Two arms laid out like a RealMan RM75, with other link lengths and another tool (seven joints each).
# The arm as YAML. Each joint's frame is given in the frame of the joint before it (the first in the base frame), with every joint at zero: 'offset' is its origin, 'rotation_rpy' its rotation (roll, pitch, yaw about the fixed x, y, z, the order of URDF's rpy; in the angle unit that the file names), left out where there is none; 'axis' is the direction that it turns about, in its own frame. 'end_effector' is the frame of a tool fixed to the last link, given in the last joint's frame.
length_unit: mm
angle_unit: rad
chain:
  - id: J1
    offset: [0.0, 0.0, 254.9]
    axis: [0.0, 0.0, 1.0]
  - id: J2
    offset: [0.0, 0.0, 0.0]
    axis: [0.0, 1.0, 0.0]
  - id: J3
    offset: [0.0, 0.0, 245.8]
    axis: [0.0, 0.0, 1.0]
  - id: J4
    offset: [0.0, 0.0, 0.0]
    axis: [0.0, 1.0, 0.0]
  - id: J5
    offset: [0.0, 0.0, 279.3]
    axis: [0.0, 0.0, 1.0]
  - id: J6
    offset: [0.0, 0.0, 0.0]
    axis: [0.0, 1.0, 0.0]
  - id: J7
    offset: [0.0, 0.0, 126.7]
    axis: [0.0, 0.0, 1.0]
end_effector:
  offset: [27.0, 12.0, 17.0]
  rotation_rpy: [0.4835, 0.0, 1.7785]
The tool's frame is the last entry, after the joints.
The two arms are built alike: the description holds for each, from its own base.
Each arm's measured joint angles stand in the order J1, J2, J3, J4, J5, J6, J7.
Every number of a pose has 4 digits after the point.
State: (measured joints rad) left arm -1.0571 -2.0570 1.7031 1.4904 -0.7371 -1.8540 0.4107; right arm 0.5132 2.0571 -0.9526 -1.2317 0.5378 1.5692 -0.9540
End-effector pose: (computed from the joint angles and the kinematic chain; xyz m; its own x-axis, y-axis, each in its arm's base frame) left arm 0.0807 0.3313 -0.0402 -0.0836 -0.9956 -0.0430 -0.9939 0.0803 0.0752; right arm 0.2801 0.3816 0.0994 -0.7508 -0.4855 -0.4479 -0.3280 0.8626 -0.3851
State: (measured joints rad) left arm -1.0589 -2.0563 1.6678 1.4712 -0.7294 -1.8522 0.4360; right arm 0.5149 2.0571 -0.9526 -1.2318 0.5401 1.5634 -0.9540
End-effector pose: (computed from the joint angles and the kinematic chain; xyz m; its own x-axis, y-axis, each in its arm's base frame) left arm 0.0791 0.3402 -0.0345 -0.0747 -0.9959 -0.0517 -0.9955 0.0715 0.0623; right arm 0.2793 0.3830 0.0995 -0.7491 -0.4861 -0.4500 -0.3321 0.8634 -0.3799
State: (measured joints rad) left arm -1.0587 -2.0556 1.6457 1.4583 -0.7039 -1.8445 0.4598; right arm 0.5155 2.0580 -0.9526 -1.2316 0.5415 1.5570 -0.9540
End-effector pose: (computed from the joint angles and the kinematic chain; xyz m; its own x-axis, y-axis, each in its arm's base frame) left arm 0.0763 0.3487 -0.0305 -0.0790 -0.9942 -0.0726 -0.9953 0.0746 0.0625; right arm 0.2789 0.3840 0.0991 -0.7481 -0.4858 -0.4520 -0.3349 0.8645 -0.3748
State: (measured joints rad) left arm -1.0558 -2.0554 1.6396 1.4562 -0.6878 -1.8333 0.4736; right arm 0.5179 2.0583 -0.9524 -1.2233 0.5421 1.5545 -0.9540
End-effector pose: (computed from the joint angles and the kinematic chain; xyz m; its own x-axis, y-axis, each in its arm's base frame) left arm 0.0752 0.3527 -0.0292 -0.0891 -0.9922 -0.0867 -0.9946 0.0840 0.0613; right arm 0.2795 0.3843 0.0974 -0.7508 -0.4850 -0.4484 -0.3336 0.8644 -0.3762
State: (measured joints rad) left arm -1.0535 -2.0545 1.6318 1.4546 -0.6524 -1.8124 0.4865; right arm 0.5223 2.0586 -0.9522 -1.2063 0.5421 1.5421 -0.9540
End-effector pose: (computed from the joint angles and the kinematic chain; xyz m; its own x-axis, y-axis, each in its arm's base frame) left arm 0.0739 0.3602 -0.0268 -0.1051 -0.9869 -0.1227 -0.9931 0.0977 0.0647; right arm 0.2813 0.3857 0.0942 -0.7543 -0.4813 -0.4466 -0.3311 0.8662 -0.3743
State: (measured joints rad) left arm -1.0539 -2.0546 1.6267 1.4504 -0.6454 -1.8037 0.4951; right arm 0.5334 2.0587 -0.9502 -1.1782 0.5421 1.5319 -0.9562
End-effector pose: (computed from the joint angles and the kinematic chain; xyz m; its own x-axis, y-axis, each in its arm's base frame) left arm 0.0737 0.3628 -0.0262 -0.1106 -0.9853 -0.1299 -0.9927 0.1033 0.0619; right arm 0.2827 0.3875 0.0891 -0.7598 -0.4807 -0.4379 -0.3293 0.8651 -0.3783
